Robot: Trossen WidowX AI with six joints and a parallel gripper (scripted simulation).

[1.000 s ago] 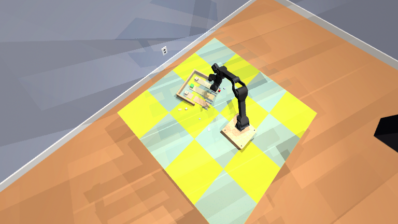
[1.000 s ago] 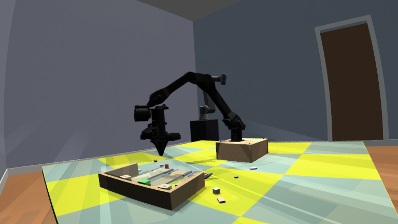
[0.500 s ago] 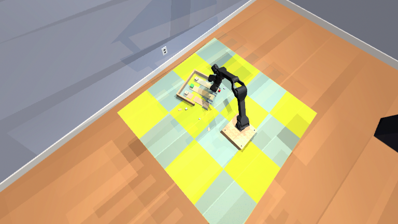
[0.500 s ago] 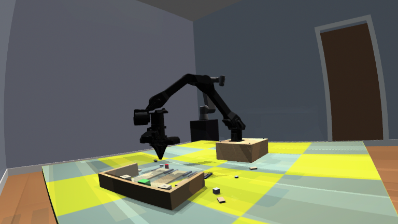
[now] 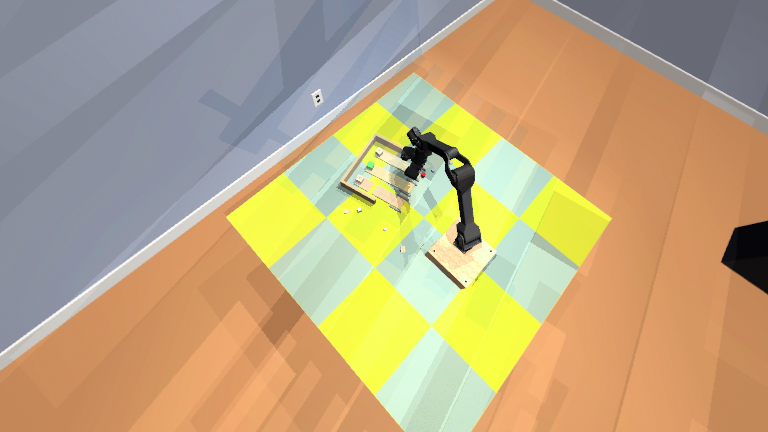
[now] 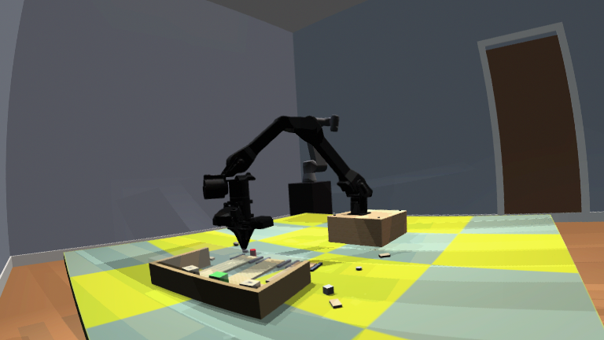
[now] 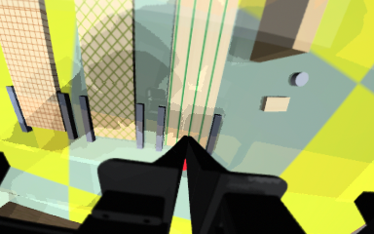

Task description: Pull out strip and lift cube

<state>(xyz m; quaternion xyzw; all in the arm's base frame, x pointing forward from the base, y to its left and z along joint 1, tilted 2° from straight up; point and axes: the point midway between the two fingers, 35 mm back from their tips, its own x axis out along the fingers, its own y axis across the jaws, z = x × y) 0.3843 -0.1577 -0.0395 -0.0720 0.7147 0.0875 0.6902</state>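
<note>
Now: the small red block 40 mm behind my gripper tip, 10 mm to the right of it and 20 mm below it. Round my gripper tip: cube: 60 mm ahead, 340 mm to the left, 20 mm below.
</note>
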